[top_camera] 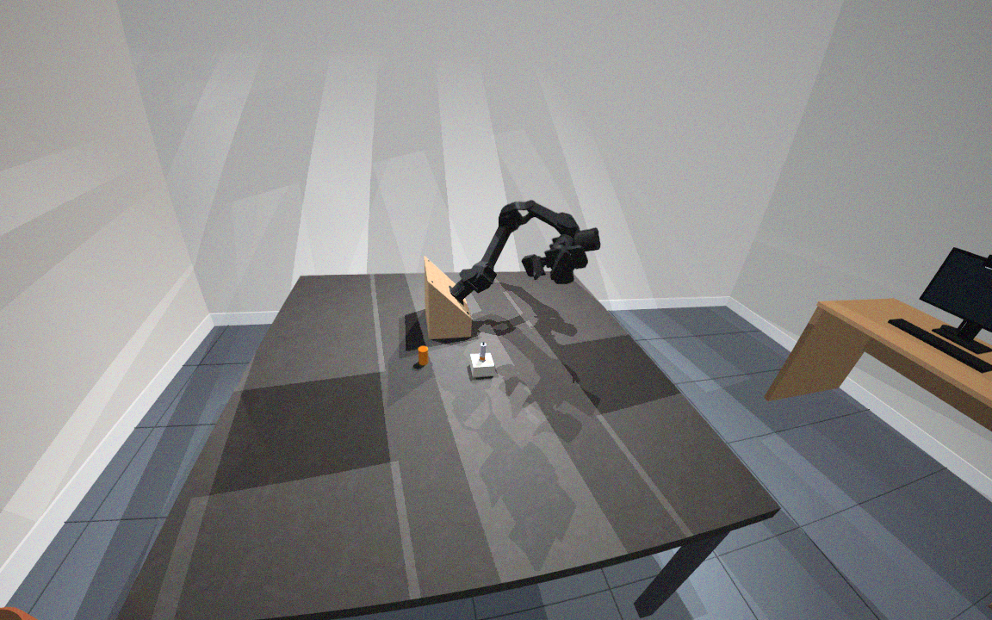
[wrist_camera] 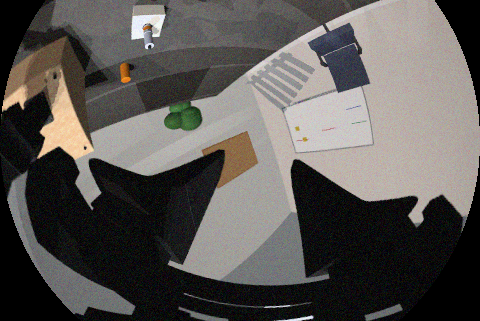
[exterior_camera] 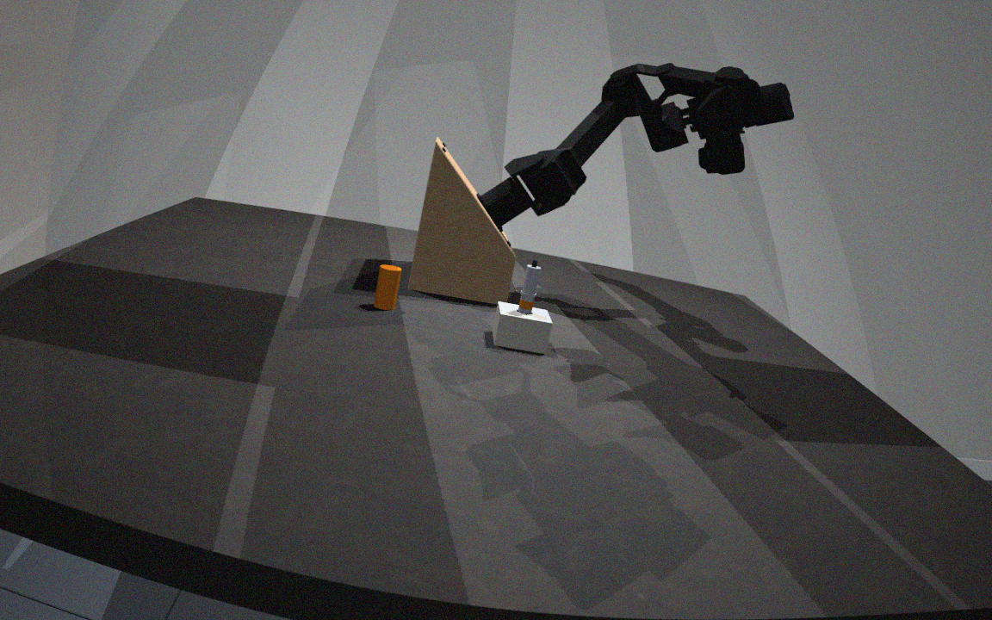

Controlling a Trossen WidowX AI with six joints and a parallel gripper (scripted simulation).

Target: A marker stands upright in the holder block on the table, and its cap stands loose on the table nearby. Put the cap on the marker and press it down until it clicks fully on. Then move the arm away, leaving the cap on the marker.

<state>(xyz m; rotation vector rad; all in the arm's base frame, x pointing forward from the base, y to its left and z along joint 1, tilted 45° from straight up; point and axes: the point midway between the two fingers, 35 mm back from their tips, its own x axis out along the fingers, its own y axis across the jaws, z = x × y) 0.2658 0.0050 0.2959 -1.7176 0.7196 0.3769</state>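
The orange cap is 80 mm behind my gripper tip, 320 mm to the right of it and 290 mm below it. Also, from my gripper tip: white holder block: 20 mm behind, 140 mm to the right, 300 mm below.
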